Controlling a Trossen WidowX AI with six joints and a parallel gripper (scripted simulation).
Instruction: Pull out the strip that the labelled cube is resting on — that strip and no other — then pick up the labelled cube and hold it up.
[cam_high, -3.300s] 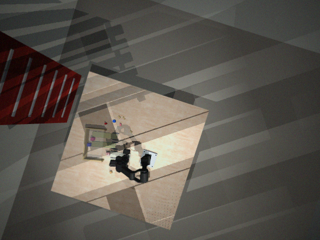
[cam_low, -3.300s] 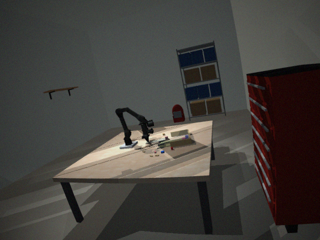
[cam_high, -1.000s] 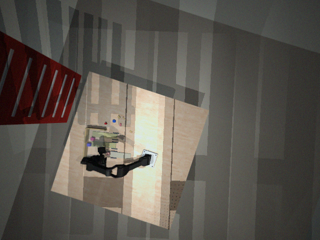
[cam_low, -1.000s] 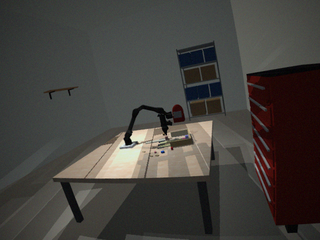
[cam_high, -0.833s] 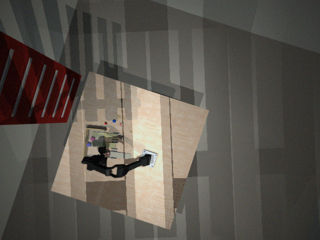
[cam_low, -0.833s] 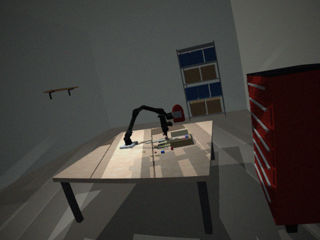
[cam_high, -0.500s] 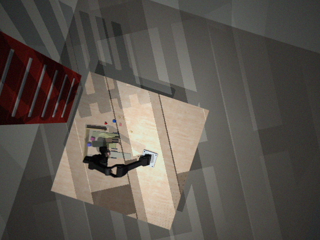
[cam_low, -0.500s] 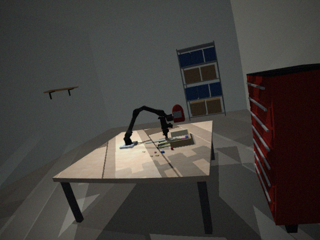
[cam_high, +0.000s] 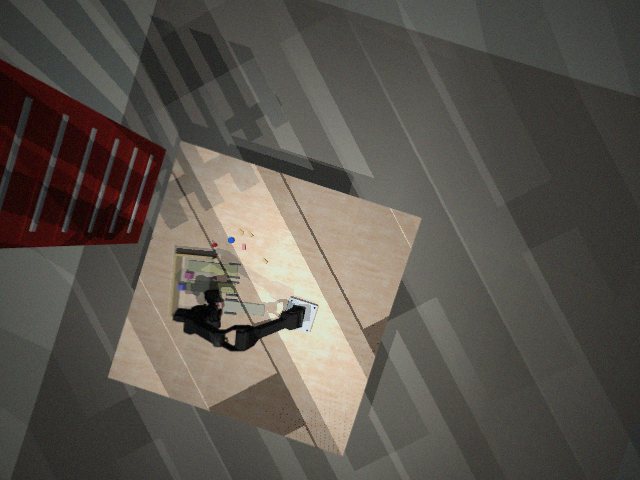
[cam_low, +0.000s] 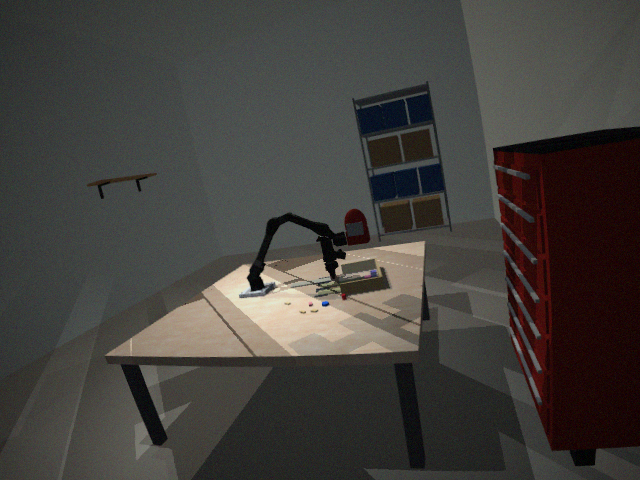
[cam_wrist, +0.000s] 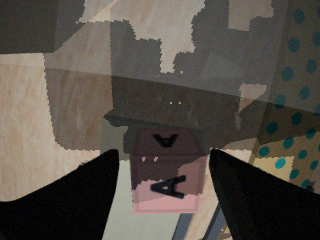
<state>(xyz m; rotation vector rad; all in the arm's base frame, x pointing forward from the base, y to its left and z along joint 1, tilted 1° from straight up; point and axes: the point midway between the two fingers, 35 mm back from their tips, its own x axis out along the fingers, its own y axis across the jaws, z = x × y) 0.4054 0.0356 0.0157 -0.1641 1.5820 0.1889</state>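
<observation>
Right now the grey strip is 11 cm behind my gripper tip and 1 cm below it.
</observation>
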